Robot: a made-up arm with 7 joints.
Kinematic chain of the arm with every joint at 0, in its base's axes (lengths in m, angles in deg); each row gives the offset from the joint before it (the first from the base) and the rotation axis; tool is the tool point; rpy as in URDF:
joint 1: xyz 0 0 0.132 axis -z
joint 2: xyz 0 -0.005 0.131 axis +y
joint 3: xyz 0 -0.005 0.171 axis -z
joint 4: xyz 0 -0.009 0.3 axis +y
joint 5: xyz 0 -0.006 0.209 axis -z
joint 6: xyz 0 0 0.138 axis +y
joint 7: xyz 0 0 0.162 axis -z
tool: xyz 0 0 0 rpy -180 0 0
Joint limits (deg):
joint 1: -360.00..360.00
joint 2: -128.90..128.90
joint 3: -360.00..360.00
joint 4: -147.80..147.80
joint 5: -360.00..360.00
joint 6: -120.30..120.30
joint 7: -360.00..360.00
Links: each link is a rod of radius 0.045 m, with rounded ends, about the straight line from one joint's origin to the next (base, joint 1, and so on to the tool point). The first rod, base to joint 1, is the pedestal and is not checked.
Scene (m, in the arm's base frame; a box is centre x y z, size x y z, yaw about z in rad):
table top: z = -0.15
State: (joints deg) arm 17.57 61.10 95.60 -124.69 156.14 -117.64 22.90
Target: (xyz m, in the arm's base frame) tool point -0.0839 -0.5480 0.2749
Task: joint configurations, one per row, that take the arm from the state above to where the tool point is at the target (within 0.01 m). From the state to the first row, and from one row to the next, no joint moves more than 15 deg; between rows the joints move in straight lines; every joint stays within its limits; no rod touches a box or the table.
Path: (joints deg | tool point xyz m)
1: 30.83 60.80 102.16 -122.93 154.06 -118.02 22.90 | 0.5080 0.0120 0.3784
2: 44.09 60.50 108.71 -121.17 151.98 -118.40 22.90 | 0.5020 -0.1329 0.3536
3: 57.36 60.20 115.27 -119.40 149.90 -118.78 22.90 | 0.4518 -0.2744 0.3314
4: 70.62 59.90 121.82 -117.64 147.82 -119.16 22.90 | 0.3596 -0.3981 0.3120
5: 83.88 59.60 128.38 -115.88 145.74 -119.54 22.90 | 0.2320 -0.4911 0.2959
6: 97.14 59.30 134.94 -114.12 143.66 -119.92 22.90 | 0.0796 -0.5433 0.2835
7: 110.41 59.00 141.49 -112.35 141.59 -120.30 22.90 | -0.0839 -0.5480 0.2750

